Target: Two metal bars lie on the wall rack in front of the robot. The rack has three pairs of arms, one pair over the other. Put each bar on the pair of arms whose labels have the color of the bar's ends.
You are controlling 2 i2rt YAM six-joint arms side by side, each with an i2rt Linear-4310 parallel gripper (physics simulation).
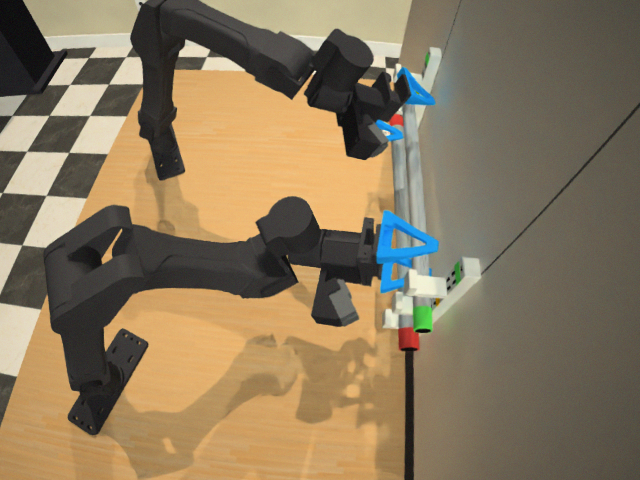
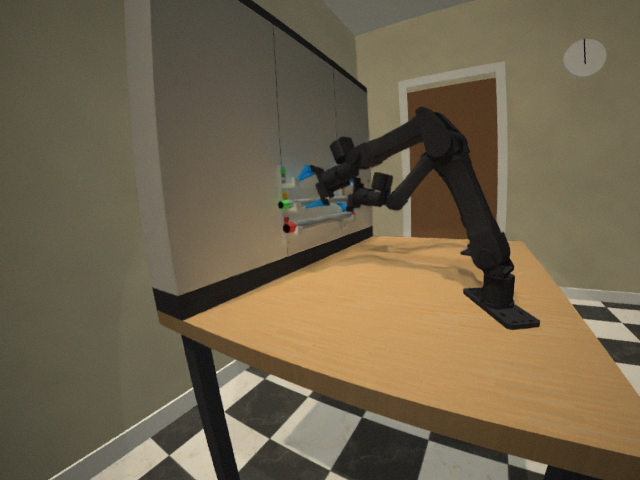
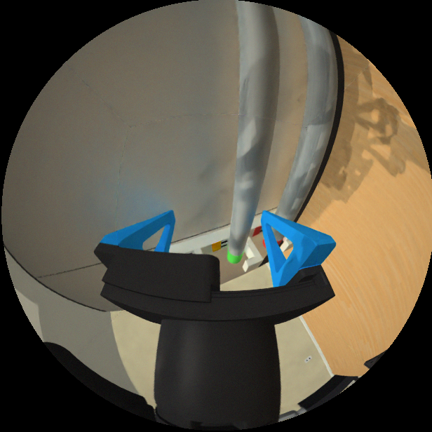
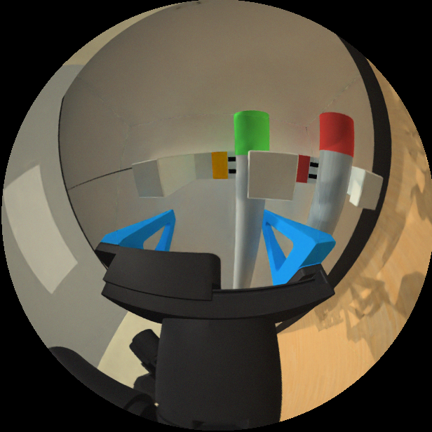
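Seen in the pictures: left gripper, fingertip midpoint: [image 1: 417, 119] [image 2: 300, 194]; right gripper, fingertip midpoint: [image 1: 434, 261] [image 2: 338, 191]; left arm's base, origin of the base link: [image 1: 165, 149] [image 2: 496, 307]; right arm's base, origin of the base link: [image 1: 109, 380].
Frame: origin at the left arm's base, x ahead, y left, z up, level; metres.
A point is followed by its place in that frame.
The green-ended bar [image 1: 414, 170] @[z 0.246, x 0.401, y -0.468 m] [image 2: 284, 204] @[z 0.236, x 0.498, y -0.270 m] [image 3: 257, 100] [image 4: 251, 132] lies on the middle, orange-labelled pair of rack arms. The red-ended bar [image 1: 399, 170] @[z 0.176, x 0.421, y -0.414 m] [image 2: 290, 227] @[z 0.165, x 0.485, y -0.273 m] [image 3: 320, 100] [image 4: 336, 135] lies on the lowest, red-labelled pair. The top pair, with green labels, bears no bar; one top arm [image 1: 423, 284] @[z 0.297, x 0.283, y -0.659 m] [image 2: 288, 182] [image 4: 148, 179] shows. My left gripper [image 1: 416, 119] @[z 0.261, x 0.462, y -0.376 m] [image 2: 303, 192] @[z 0.261, x 0.462, y -0.376 m] [image 3: 217, 214] and right gripper [image 1: 433, 258] @[z 0.266, x 0.330, y -0.629 m] [image 2: 345, 193] @[z 0.266, x 0.330, y -0.629 m] [image 4: 219, 212] are open, near opposite ends of the green-ended bar. It passes between each gripper's fingers, nearer the lower finger; neither grips it.
The grey wall panel [image 1: 542, 310] @[z 0.456, x 0.287, y -0.756 m] [image 2: 217, 155] @[z 0.373, x 0.629, y -0.119 m] stands directly behind the rack. The wooden table [image 1: 258, 170] @[z 0.000, x 0.205, y -0.169 m] [image 2: 361, 320] @[z 0.000, x 0.302, y 0.021 m] lies below the arms. The lower bar runs just below both grippers' lower fingers, and the top rack arms stand above the green-ended bar.
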